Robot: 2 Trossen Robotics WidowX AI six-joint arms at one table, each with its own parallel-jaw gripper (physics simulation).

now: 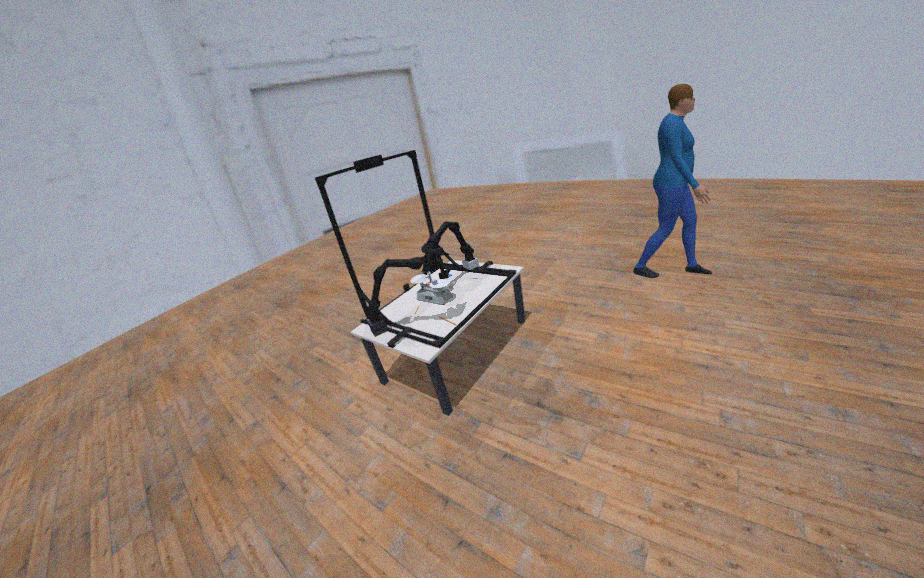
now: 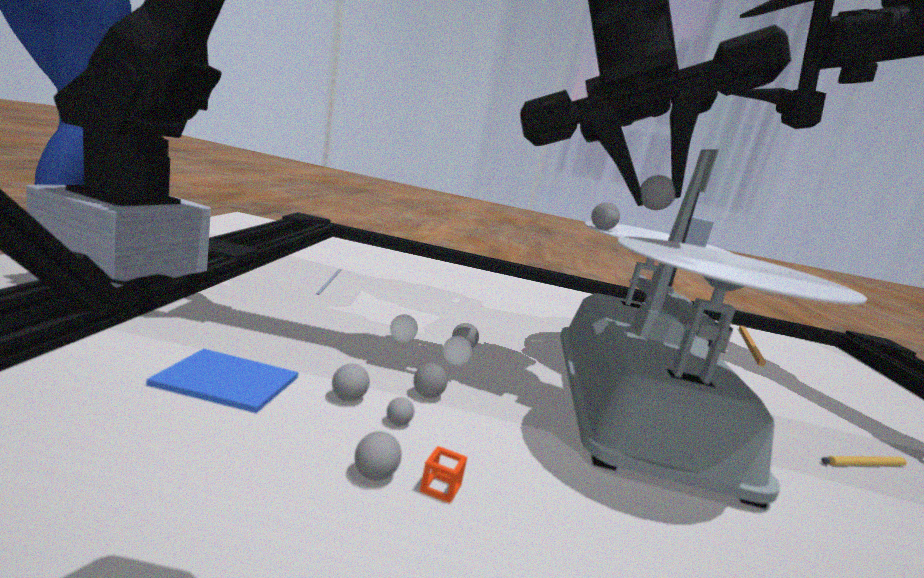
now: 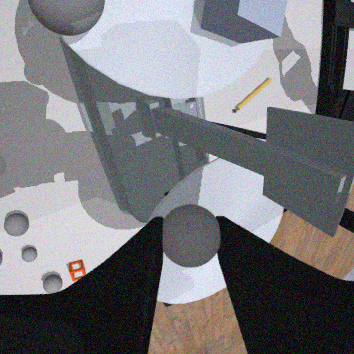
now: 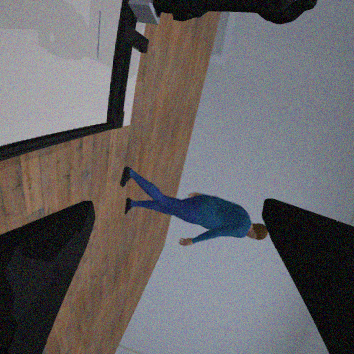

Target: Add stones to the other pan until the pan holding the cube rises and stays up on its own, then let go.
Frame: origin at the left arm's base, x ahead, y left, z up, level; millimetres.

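Seen in the pictures: left gripper, fingertip midpoint: [image 1: 429, 273] [image 2: 658, 201] [image 3: 188, 224]; right gripper, fingertip midpoint: [image 1: 450, 261] [image 4: 179, 208]; left arm's base at its link origin: [image 1: 469, 259] [image 2: 126, 197] [image 4: 157, 0]; right arm's base at its link origin: [image 1: 375, 320].
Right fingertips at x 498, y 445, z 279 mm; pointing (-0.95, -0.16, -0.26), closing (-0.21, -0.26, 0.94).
Pixels of each thing's top centre, then the offset from my right fingertips to it. "spot": a spot on its surface instead.
- grey balance scale at its top centre: [image 2: 718, 150] [image 1: 427, 270] dx +0, dy -316, dz -133 mm
- grey-blue cube at its top centre: [image 2: 697, 217] dx +5, dy -247, dz -192 mm
- round grey stone at its top centre: [image 3: 206, 255] [image 2: 662, 175] dx -35, dy -355, dz -160 mm
- scale's tall pointer at a spot on its surface: [image 3: 220, 140] [image 2: 679, 214] spot: dx -14, dy -317, dz -189 mm
- blue tile at its top centre: [image 2: 228, 375] dx -288, dy -530, dz -361 mm
- orange open-frame cube at its top centre: [image 2: 446, 459] [image 3: 77, 274] dx -105, dy -549, dz -346 mm
- yellow stick at its top centre: [image 2: 864, 457] [image 3: 254, 94] dx +183, dy -289, dz -359 mm
A grey balance scale [image 2: 654, 408] [image 3: 150, 175] stands on the table. Its far pan [image 2: 633, 229] [image 3: 150, 60] carries a grey-blue cube [image 2: 700, 231] [image 3: 245, 20] and a grey stone [image 2: 605, 216] [image 3: 67, 12]. Its near pan [image 2: 776, 274] [image 3: 240, 190] shows no stone on its visible part. My left gripper [image 2: 657, 184] [image 3: 188, 224] is shut on a round grey stone [image 2: 658, 193] [image 3: 191, 240], above the near pan's edge and beside the upright pointer. My right gripper [image 4: 179, 208] is open and empty. Several loose stones, among them a large one [image 2: 378, 455] [image 3: 52, 282], lie on the table.
The scale's tall pointer [image 2: 684, 204] [image 3: 220, 140] rises between the pans. A blue tile [image 2: 222, 378], an orange open-frame cube [image 2: 440, 452] and a yellow stick [image 2: 864, 461] [image 3: 252, 94] lie on the table. A person [image 1: 674, 149] [image 4: 215, 212] stands beyond the table.
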